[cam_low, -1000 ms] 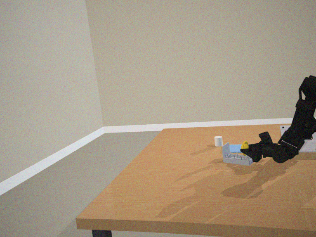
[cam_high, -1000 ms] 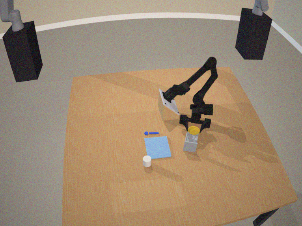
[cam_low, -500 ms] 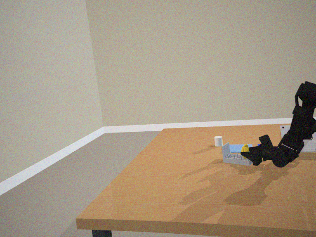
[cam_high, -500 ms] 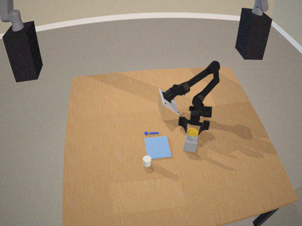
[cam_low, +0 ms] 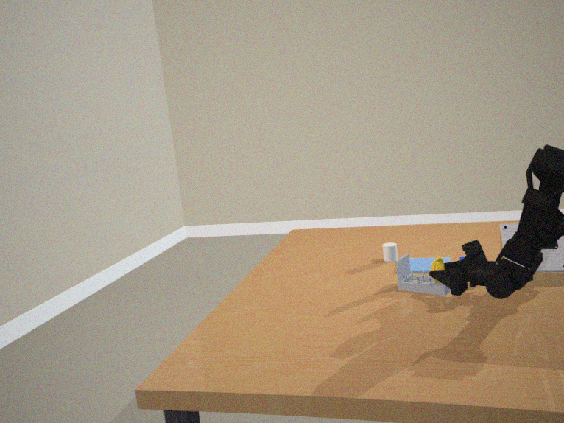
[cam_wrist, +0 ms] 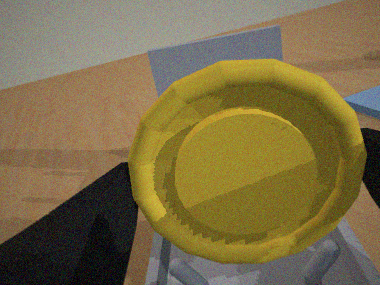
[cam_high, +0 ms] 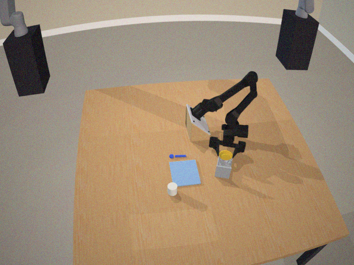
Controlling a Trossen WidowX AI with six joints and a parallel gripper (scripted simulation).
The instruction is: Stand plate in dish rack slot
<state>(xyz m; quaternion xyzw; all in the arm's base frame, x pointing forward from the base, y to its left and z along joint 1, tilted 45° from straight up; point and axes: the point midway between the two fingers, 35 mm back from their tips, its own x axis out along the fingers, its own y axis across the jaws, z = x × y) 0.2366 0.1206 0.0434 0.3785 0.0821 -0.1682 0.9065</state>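
The yellow plate is 1 cm behind my gripper tip. Also, from my gripper tip: light blue mat (20 cm to the right, 5 cm below, 3 cm ahead); then grey dish rack (3 cm below, 2 cm ahead, 1 cm to the right); then blue spoon (23 cm to the right, 8 cm behind, 5 cm below).
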